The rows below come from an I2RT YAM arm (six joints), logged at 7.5 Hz.
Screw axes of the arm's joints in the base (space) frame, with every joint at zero. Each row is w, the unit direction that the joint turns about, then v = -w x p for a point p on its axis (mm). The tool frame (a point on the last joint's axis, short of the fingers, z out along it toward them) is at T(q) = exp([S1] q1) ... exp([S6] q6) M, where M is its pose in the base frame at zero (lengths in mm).
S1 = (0, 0, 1, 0.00, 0.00, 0.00)
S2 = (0, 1, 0, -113.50, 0.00, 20.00)
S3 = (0, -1, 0, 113.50, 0.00, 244.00)
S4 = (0, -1, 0, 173.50, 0.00, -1.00)
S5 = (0, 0, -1, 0.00, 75.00, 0.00)
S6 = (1, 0, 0, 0.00, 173.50, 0.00)
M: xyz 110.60 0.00 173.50 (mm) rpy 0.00 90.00 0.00 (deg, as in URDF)
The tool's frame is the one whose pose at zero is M.
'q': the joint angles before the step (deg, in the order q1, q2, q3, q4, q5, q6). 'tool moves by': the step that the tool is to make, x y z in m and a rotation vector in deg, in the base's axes. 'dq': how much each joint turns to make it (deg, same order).
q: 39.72 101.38 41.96 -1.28 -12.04 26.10
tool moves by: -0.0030 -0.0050 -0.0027 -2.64 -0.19 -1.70
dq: -0.06 -0.38 -0.85 -0.99 2.68 0.42
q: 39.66 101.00 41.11 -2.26 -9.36 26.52
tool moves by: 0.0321 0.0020 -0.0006 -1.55 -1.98 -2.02
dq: -3.19 4.75 6.15 -1.13 1.61 -2.20
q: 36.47 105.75 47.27 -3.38 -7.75 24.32
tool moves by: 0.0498 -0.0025 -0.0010 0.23 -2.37 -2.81
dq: -5.02 6.76 9.13 -0.62 -0.08 -2.50
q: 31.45 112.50 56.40 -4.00 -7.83 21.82
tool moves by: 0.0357 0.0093 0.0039 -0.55 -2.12 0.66
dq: -1.52 5.32 9.25 -2.75 0.23 -2.69
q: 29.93 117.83 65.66 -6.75 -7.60 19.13
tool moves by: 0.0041 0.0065 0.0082 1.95 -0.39 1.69
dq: 0.34 -0.05 1.86 -0.65 -1.98 -0.37
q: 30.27 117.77 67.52 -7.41 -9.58 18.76
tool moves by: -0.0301 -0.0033 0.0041 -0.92 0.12 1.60
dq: 1.95 -5.30 -6.89 1.00 0.80 -0.09
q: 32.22 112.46 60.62 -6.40 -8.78 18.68
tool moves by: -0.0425 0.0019 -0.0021 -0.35 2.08 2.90
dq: 4.04 -5.44 -8.07 0.93 -0.17 1.45
